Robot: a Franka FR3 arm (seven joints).
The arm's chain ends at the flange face. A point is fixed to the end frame.
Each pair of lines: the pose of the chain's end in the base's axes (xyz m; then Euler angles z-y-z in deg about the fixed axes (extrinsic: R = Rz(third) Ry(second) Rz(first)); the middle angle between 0 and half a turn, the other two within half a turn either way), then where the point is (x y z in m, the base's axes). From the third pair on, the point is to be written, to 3 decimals.
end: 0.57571, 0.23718, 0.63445, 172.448, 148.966, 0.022
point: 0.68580 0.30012 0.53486
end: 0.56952, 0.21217, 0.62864, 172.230, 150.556, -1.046
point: 0.67775 0.27327 0.52592
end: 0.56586, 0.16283, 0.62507, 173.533, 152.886, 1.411
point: 0.668 0.227 0.519
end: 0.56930, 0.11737, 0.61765, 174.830, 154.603, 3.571
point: 0.667 0.185 0.509
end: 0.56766, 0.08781, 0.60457, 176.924, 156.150, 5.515
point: 0.663 0.157 0.494
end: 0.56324, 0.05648, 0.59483, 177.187, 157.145, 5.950
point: 0.656 0.126 0.483
